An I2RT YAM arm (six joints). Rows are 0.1 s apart.
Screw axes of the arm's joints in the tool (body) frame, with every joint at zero. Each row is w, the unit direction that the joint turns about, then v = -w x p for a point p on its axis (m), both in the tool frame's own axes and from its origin. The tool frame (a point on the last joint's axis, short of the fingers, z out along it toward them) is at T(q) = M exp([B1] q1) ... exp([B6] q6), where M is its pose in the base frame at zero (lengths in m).
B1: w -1 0 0 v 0 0.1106 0
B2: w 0 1 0 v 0.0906 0 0.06
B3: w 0 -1 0 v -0.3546 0 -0.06
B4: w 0 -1 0 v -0.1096 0 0
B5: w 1 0 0 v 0 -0.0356 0
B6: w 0 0 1 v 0 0 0
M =
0 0 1 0.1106
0 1 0 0
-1 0 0 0.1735
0 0 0 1
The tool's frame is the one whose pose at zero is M.
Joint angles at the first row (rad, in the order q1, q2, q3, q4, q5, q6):
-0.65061, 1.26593, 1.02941, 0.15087, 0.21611, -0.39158
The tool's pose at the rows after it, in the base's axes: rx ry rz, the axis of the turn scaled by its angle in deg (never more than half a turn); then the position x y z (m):
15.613 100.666 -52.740 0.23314 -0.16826 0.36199
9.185 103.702 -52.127 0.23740 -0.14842 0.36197
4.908 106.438 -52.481 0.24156 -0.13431 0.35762
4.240 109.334 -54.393 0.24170 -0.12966 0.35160
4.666 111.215 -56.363 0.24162 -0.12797 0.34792
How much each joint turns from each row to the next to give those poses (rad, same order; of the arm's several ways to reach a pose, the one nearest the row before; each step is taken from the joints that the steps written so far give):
0.04654, -0.05379, -0.00038, -0.08812, -0.04503, -0.05646
0.06751, -0.02632, -0.00001, -0.06446, 0.00419, -0.06142
0.05496, -0.01070, -0.00725, -0.04236, 0.02674, -0.04577
0.02134, -0.00381, -0.00915, -0.03586, 0.04804, -0.02441
0.01106, 0.00039, -0.00417, -0.02100, 0.04501, -0.01223

